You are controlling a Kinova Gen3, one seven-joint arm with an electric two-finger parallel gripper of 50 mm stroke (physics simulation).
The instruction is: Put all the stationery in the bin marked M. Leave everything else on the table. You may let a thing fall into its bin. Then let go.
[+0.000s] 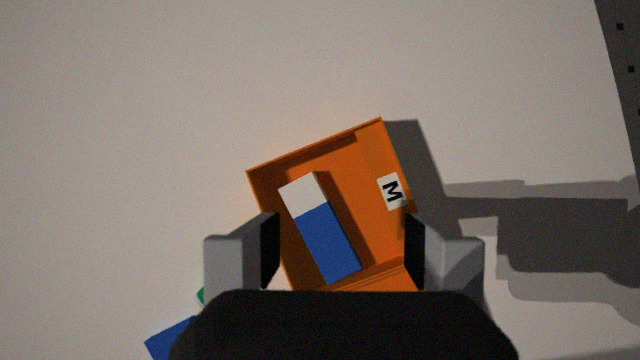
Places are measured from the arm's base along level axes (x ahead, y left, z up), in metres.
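Pixels of known places: gripper, between the fingertips: [342, 239].
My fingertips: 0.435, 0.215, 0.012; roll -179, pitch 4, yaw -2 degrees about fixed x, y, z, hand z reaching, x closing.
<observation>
For each thing: its middle in the pictures, then the offset to it from my fingertips, as dx, dy, dz. "spot": a spot on its surface instead. Level surfaces: height alone.
- orange bin, middle of its body: [390, 339] +0.021, -0.076, -0.088
- white label with a black M, middle of its body: [392, 191] +0.025, +0.014, -0.080
- white block, middle of its body: [320, 227] -0.019, -0.007, -0.095
- blue block, a spot on its surface: [172, 336] spot: -0.122, -0.079, -0.098
- table, height of its surface: dz -0.108
- green thing, middle of its body: [226, 279] -0.082, -0.041, -0.101
An orange bin [367, 150] has a white label with a black M [392, 191] on its inner right side. A blue and white block [327, 242], which looks like an eraser, lies inside this bin, toward its left wall. My gripper [342, 239] is open and empty above the bin, with one finger near each side wall and the block visible below, between and beyond the fingers. The near end of the bin is hidden behind the gripper's body.
Part of a blue block [172, 336] shows on the table [125, 125] at the lower left, partly hidden by the gripper's body. A sliver of a green thing [200, 295] shows beside the left finger. A dark surface [622, 45] lies past the table's edge at the upper right.
</observation>
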